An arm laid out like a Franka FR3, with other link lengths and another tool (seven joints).
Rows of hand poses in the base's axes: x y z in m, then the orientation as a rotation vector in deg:
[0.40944, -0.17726, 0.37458, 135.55, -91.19, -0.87]
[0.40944, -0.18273, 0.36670, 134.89, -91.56, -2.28]
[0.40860, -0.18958, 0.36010, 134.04, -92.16, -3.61]
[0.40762, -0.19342, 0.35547, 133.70, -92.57, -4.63]
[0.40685, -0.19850, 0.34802, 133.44, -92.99, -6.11]
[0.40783, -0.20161, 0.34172, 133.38, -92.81, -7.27]
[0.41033, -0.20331, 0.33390, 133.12, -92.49, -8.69]
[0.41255, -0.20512, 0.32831, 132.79, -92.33, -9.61]
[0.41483, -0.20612, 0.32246, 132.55, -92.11, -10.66]
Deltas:
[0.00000, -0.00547, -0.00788, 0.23, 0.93, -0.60]
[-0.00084, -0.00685, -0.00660, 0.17, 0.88, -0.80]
[-0.00098, -0.00384, -0.00463, 0.34, 0.55, -0.47]
[-0.00077, -0.00508, -0.00745, 0.60, 0.76, -0.50]
[0.00098, -0.00311, -0.00630, 0.38, 0.73, -0.04]
[0.00250, -0.00170, -0.00782, 0.30, 1.01, -0.06]
[0.00222, -0.00181, -0.00559, 0.11, 0.71, -0.12]
[0.00228, -0.00100, -0.00585, 0.21, 0.76, -0.07]

